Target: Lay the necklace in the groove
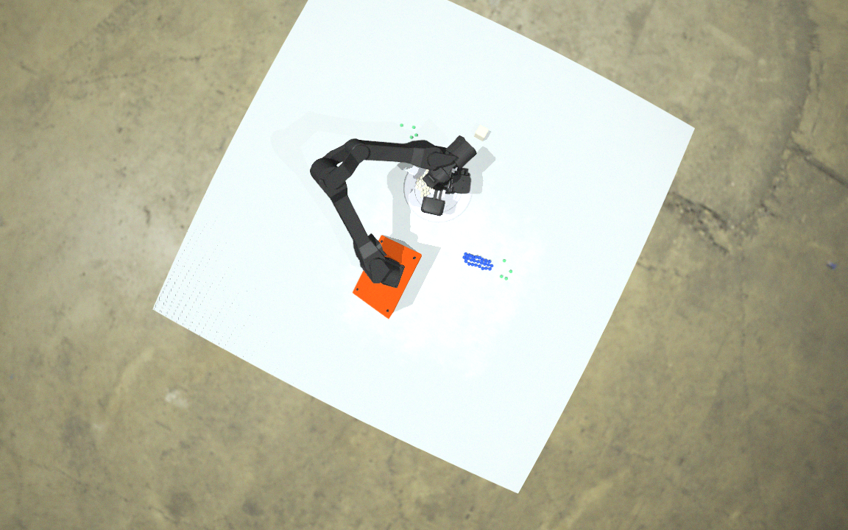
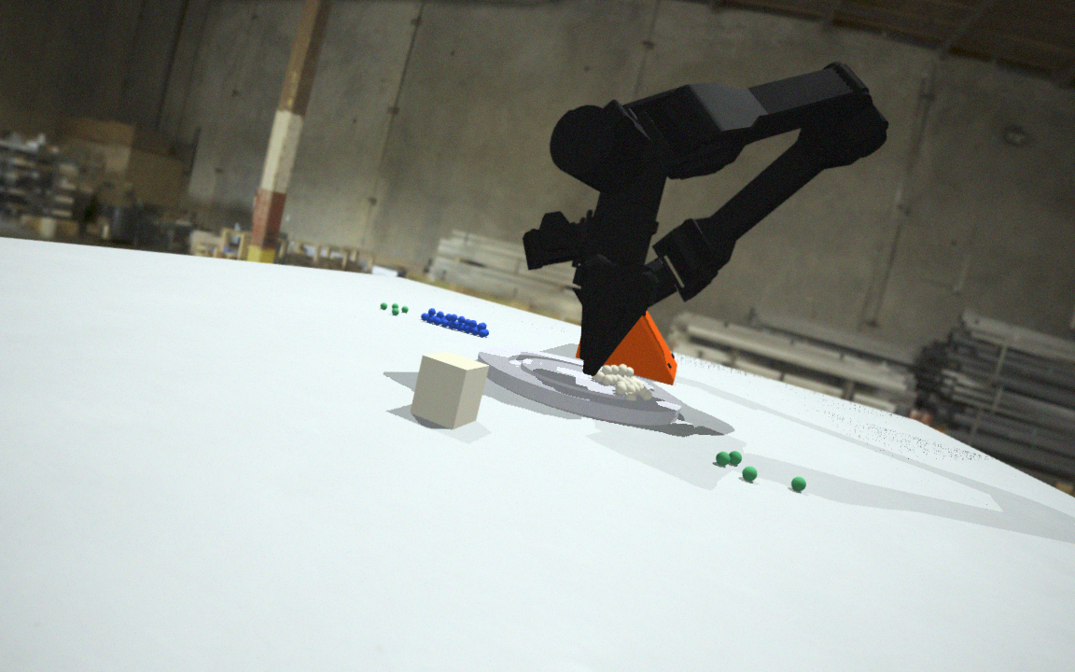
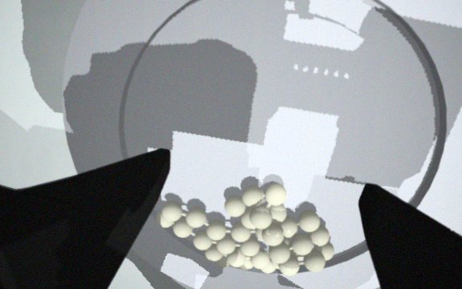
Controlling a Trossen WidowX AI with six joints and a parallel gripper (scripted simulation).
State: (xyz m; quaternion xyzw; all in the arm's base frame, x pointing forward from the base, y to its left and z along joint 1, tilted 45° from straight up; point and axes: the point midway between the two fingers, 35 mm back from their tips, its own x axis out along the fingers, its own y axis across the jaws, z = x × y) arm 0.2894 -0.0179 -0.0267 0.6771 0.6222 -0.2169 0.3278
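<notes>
Now: gripper tip 10 mm above the round bead board. Round my gripper tip: cream cube: 200 mm ahead, 70 mm to the right.
</notes>
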